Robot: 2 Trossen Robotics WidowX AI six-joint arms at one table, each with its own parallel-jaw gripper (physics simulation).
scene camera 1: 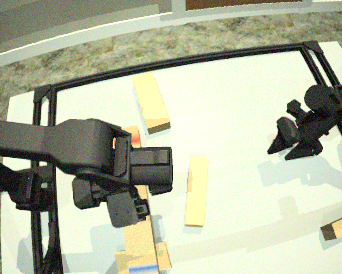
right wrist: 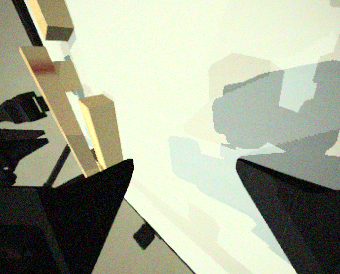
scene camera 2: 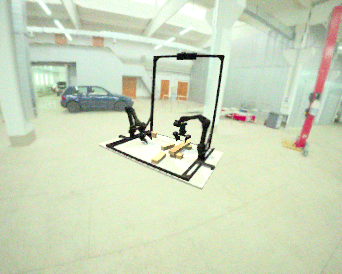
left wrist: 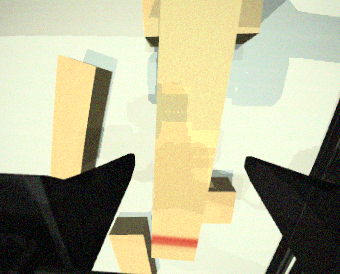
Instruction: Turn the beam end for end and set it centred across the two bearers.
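Seen in the pictures: left gripper, fingertip midpoint: (right wrist: 46, 135) (scene camera 2: 180, 142) (left wrist: 189, 160); right gripper, fingertip midpoint: (scene camera 1: 276, 156) (right wrist: 184, 163) (scene camera 2: 149, 141); left arm's base at its link origin: (scene camera 1: 42, 200) (scene camera 2: 201, 159); right arm's base at its link origin: (scene camera 2: 132, 137).
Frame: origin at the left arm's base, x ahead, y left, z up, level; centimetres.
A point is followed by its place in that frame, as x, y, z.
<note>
The beam (scene camera 1: 140, 240) {26.1, -14.4, 5.7} (scene camera 2: 179, 148) {23.8, 1.4, 5.0} (left wrist: 185, 160) {25.8, -2.9, 5.7} (right wrist: 61, 111) {29.2, 0.6, 4.2} lies across two bearers. Its red band (left wrist: 174, 242) {26.3, 9.8, 5.7} (right wrist: 43, 69) {29.4, 9.5, 3.9} is at the far end in scene camera 1, partly behind the left arm; its blue band (scene camera 1: 143, 269) {25.7, -20.8, 5.7} is at the near end. The near bearer (scene camera 1: 164, 254) {30.5, -18.2, 1.9} (left wrist: 250, 17) {20.1, -17.4, 1.9} shows on both sides of the beam. The red-end bearer (left wrist: 220, 207) {19.4, 6.8, 1.9} (right wrist: 67, 75) {29.3, 8.0, 0.1} juts out mostly to one side. My left gripper (left wrist: 189, 160) {25.8, -4.6, 8.9} is open and empty above the beam, one finger either side in its wrist view. My right gripper (scene camera 1: 279, 155) {63.1, -0.4, 1.3} (right wrist: 184, 163) {63.1, -0.4, 1.3} is open and empty, well away from the beam.
A loose block (scene camera 1: 150, 104) {33.5, 21.2, 1.9} (right wrist: 52, 17) {37.7, 16.0, 0.7} lies past the red end. Another loose block (scene camera 1: 197, 190) {40.8, -4.8, 2.5} (left wrist: 74, 115) {39.7, -6.4, 2.5} (right wrist: 103, 127) {43.9, -1.5, 0.9} lies beside the beam. A third block (scene camera 1: 332, 229) {70.7, -22.5, 3.8} shows at the right edge of scene camera 1. A black frame rail (scene camera 1: 175, 61) {43.3, 36.5, 0.1} borders the table.
</note>
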